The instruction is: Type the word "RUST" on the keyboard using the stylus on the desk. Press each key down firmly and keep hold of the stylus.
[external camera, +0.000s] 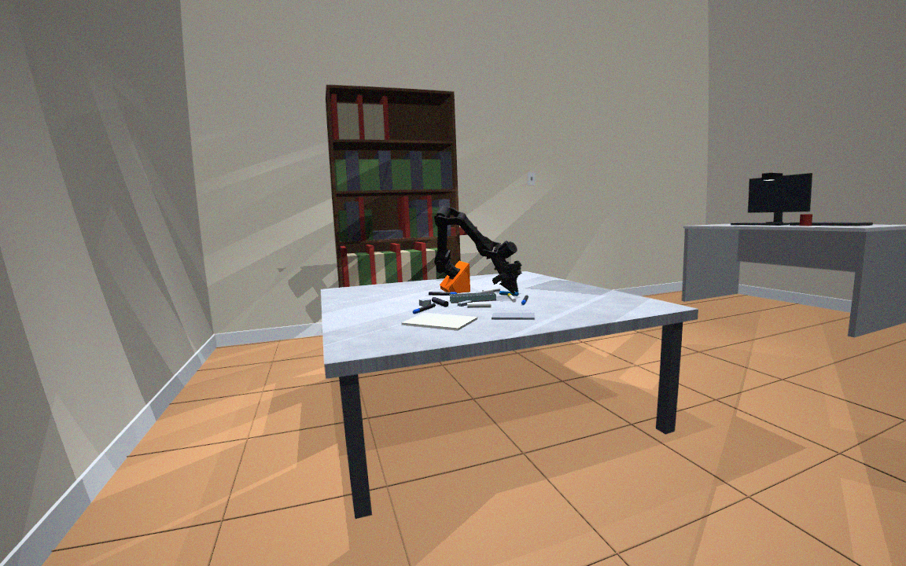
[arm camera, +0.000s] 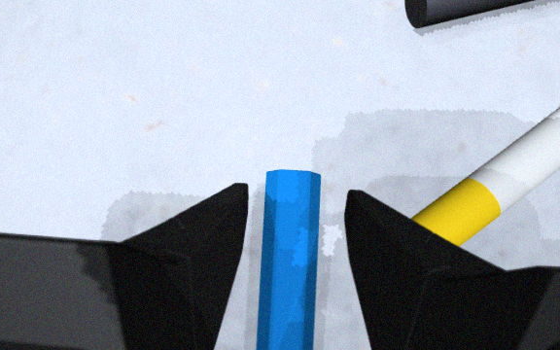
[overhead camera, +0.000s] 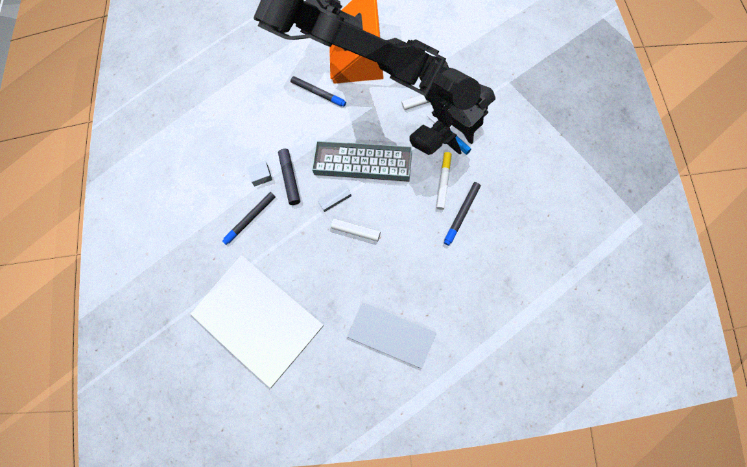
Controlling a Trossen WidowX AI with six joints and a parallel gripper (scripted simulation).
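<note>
The blue stylus is 60 mm behind my gripper tip and 40 mm to the right of it. From my gripper tip the other things lie so: yellow-capped marker: 50 mm to the right, 50 mm ahead; T key: 220 mm to the right, 20 mm ahead; dark cylinder: 360 mm to the right, 20 mm ahead.
</note>
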